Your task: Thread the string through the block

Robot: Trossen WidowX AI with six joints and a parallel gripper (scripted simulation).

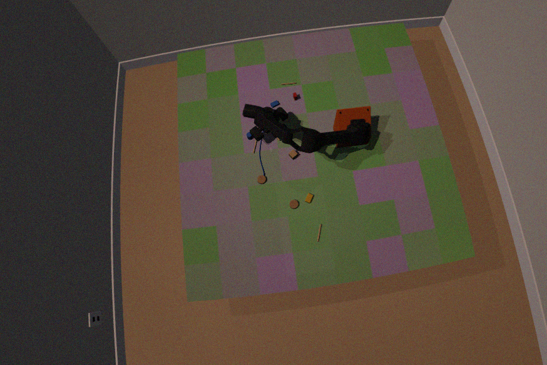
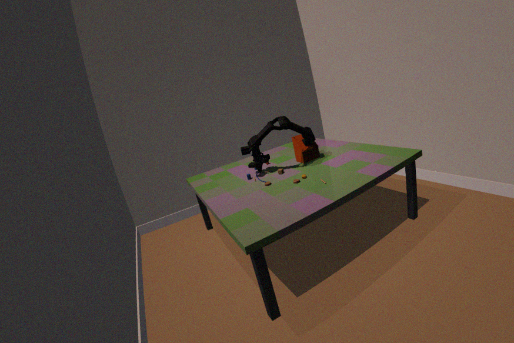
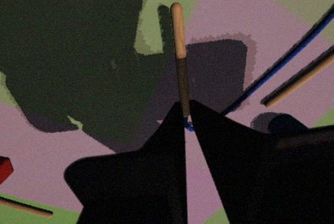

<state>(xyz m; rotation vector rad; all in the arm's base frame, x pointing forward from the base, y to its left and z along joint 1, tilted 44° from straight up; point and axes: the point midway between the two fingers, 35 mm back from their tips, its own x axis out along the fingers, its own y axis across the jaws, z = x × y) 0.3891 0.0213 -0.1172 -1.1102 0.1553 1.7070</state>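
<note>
My gripper tip is now 100 mm past the wooden block and 130 mm to the right of it. Also, from my gripper tip: blue block 30 mm behind, 140 mm to the right, 10 mm below; then thin wooden stick 10 mm behind, 10 mm to the left; then blue cylinder 100 mm ahead, 20 mm to the left, 10 mm above.
</note>
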